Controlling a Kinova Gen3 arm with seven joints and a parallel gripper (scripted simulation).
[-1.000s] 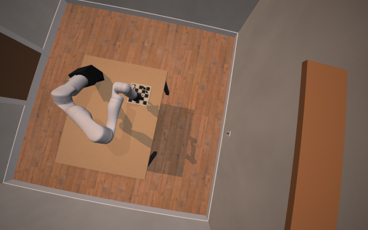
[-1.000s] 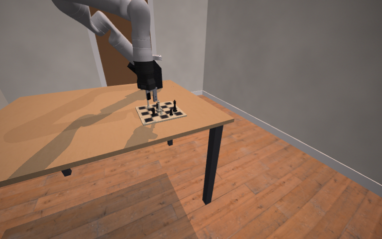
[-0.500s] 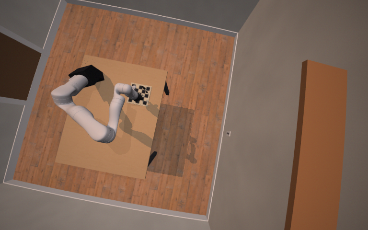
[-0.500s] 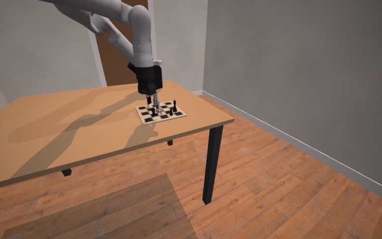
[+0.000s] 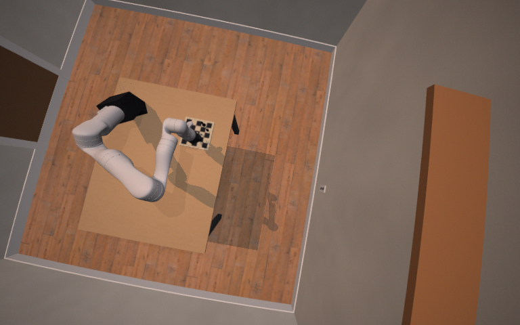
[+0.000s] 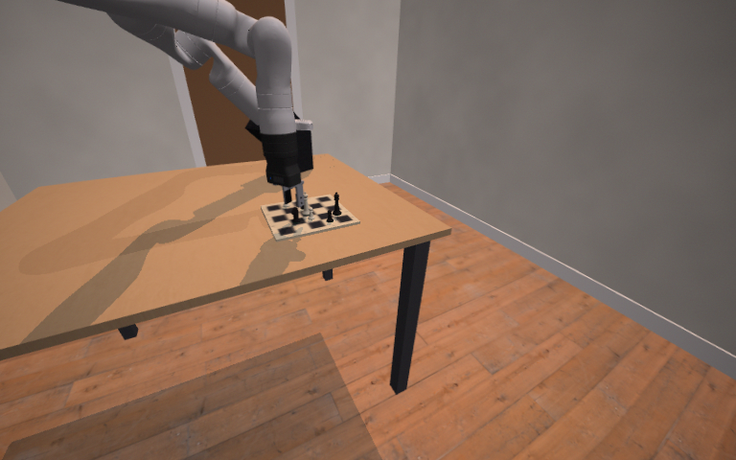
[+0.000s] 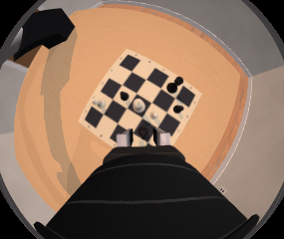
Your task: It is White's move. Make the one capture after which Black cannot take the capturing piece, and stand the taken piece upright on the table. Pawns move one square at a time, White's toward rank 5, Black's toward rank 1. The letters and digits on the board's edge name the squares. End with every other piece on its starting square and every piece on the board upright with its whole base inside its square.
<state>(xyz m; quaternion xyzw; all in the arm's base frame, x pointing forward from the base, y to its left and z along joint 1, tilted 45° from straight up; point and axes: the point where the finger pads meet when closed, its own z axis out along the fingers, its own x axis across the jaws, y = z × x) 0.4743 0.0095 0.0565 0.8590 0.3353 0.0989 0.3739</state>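
Now: hand 5 cm above the black piece. Also, from my hand: chessboard: 7 cm below, 4 cm to the left, 3 cm behind; tall white piece: 4 cm to the left, 3 cm below, 3 cm behind.
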